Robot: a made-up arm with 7 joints.
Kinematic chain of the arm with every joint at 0, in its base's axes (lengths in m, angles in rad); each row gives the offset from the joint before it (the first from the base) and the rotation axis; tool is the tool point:
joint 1: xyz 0 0 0 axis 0 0.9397 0.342
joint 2: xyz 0 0 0 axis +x
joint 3: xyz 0 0 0 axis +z
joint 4: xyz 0.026 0 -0.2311 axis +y
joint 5: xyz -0.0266 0 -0.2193 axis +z
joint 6: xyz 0 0 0 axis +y
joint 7: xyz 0 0 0 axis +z
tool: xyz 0 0 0
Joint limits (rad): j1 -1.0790..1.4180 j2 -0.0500..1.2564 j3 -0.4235..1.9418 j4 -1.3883..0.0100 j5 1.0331..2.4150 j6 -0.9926..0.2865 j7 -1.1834..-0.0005
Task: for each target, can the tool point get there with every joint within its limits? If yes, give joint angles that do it. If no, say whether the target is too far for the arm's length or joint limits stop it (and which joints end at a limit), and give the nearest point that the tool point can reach.
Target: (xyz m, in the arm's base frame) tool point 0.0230 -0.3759 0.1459
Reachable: no: joint limits stop it (at a limit: joint 1, joint 2, joint 3, joint 4) | nearest point 0.3099 -0.2197 0.0040 | short by 0.356 m
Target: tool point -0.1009 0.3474 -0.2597
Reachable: yes | joints 0.3315 0.6203 1.3955 -0.6123 1.1563 -0.4821 -0.6544
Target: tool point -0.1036 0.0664 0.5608
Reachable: no: too far | nearest point -0.0498 0.3189 0.2004 | short by 0.443 m
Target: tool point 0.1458 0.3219 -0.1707
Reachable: yes | joints 0.3114 1.0284 0.2484 -1.2824 1.7272 -0.1882 -0.7872
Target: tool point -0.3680 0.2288 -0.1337
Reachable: yes | joints 1.0884 0.6292 1.3609 -0.2177 1.5889 -0.8428 -0.3272
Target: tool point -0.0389 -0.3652 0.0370
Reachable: no: joint limits stop it (at a limit: joint 1, joint 2, joint 3, joint 4) | nearest point 0.3099 -0.2197 0.0040 | short by 0.379 m
